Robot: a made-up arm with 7 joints. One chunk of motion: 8 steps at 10 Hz.
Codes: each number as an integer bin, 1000 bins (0 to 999) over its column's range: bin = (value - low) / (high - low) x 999, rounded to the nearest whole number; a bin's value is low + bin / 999 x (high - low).
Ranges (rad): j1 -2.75..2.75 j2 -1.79..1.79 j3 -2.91..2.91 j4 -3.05..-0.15 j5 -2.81..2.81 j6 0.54..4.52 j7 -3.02..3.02
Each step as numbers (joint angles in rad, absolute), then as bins.
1 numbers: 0.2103 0.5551 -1.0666 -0.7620 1.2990 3.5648 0.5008
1 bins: 538 654 316 788 730 759 582
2 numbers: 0.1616 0.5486 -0.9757 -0.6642 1.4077 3.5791 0.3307
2 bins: 529 653 332 822 750 763 554
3 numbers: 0.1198 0.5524 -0.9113 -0.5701 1.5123 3.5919 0.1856
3 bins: 521 654 343 854 768 766 530
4 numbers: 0.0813 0.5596 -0.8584 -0.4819 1.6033 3.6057 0.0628
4 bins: 514 656 352 885 784 770 510
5 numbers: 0.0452 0.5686 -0.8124 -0.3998 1.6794 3.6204 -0.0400
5 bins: 508 658 360 913 798 773 493
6 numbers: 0.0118 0.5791 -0.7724 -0.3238 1.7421 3.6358 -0.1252
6 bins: 502 661 367 939 809 777 479
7 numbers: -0.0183 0.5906 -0.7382 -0.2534 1.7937 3.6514 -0.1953
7 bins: 496 664 373 963 818 781 467
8 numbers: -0.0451 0.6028 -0.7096 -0.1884 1.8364 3.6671 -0.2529
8 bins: 491 668 378 986 826 785 458
